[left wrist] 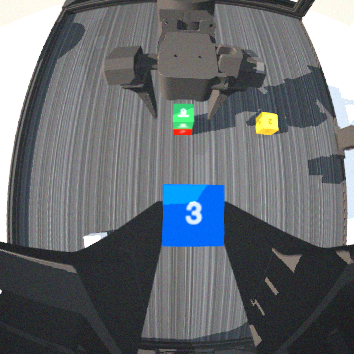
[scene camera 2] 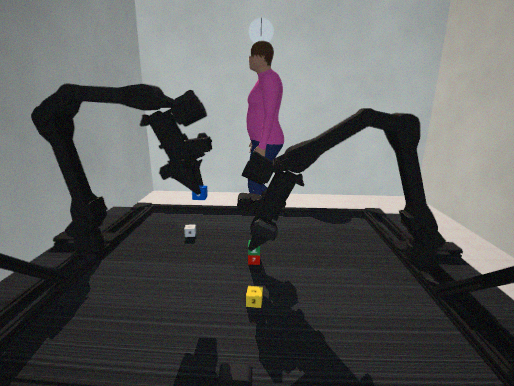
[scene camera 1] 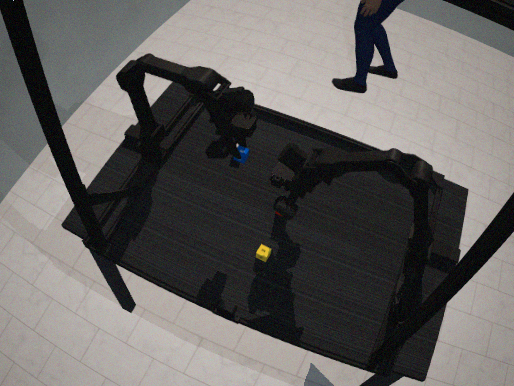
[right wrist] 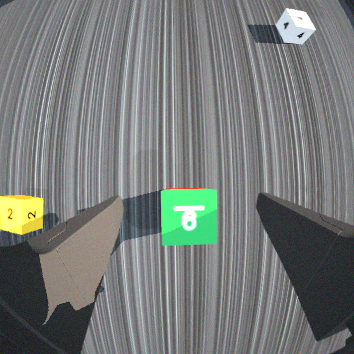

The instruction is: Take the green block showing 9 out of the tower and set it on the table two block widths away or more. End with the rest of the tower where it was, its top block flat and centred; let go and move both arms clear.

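Seen in the pictures: left gripper, fingertip midpoint: (left wrist: 191, 208) (scene camera 2: 201, 191) (scene camera 1: 242, 154); right gripper, fingertip midpoint: (left wrist: 182, 117) (scene camera 2: 250, 242) (right wrist: 191, 201); left arm's base, origin of the base link: (scene camera 2: 90, 249) (scene camera 1: 151, 157); right arm's base, origin of the base link: (scene camera 2: 419, 259) (scene camera 1: 415, 259).
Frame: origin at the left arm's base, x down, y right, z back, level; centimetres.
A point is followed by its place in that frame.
The green block (scene camera 2: 257, 251) {x -2.2, y 1.4, z -47.5 cm} (left wrist: 183, 114) {x -3.8, y -0.1, z -46.2 cm} (right wrist: 189, 225) {x -3.8, y -0.3, z -47.0 cm} sits on the red block (scene camera 1: 278, 214) {x 1.6, y 1.5, z -46.1 cm} (scene camera 2: 254, 260) {x 0.6, y 1.4, z -46.7 cm} (left wrist: 182, 132) {x 0.9, y -0.2, z -45.0 cm}; its top mark reads as an underlined 9, upside down in the right wrist view. My right gripper (scene camera 2: 254, 245) {x -4.0, y -0.4, z -45.6 cm} (left wrist: 182, 117) {x -4.0, y -0.4, z -45.6 cm} (right wrist: 191, 201) {x -4.0, y -0.4, z -45.6 cm} is open, its fingers on opposite sides of the green block with a gap on each side. In scene camera 1 it hides the green block. My left gripper (scene camera 1: 237, 152) {x -18.0, y -0.1, z -32.9 cm} (scene camera 2: 199, 191) {x -18.0, y -0.1, z -32.9 cm} (left wrist: 191, 208) {x -18.0, y -0.1, z -32.9 cm} is shut on the blue block (scene camera 1: 243, 154) {x -19.2, y 0.8, z -33.6 cm} (scene camera 2: 201, 194) {x -17.8, y 1.5, z -33.4 cm} (left wrist: 193, 230) {x -19.2, y -0.1, z -31.8 cm}, marked 3, held above the table.
A yellow block (scene camera 1: 263, 253) {x -0.9, y 17.0, z -47.7 cm} (scene camera 2: 254, 297) {x -0.7, y 17.8, z -47.5 cm} (left wrist: 267, 124) {x -1.0, y 15.5, z -46.6 cm} (right wrist: 21, 215) {x -0.9, y 14.6, z -47.4 cm} stands on the table, nearer scene camera 2 than the tower. A white block (scene camera 2: 190, 231) {x 0.0, y -13.7, z -25.2 cm} (left wrist: 95, 240) {x -1.0, y -14.7, z -25.6 cm} (right wrist: 296, 27) {x -0.7, y -14.2, z -26.5 cm} stands towards the left arm's side. A person stands beyond the table.
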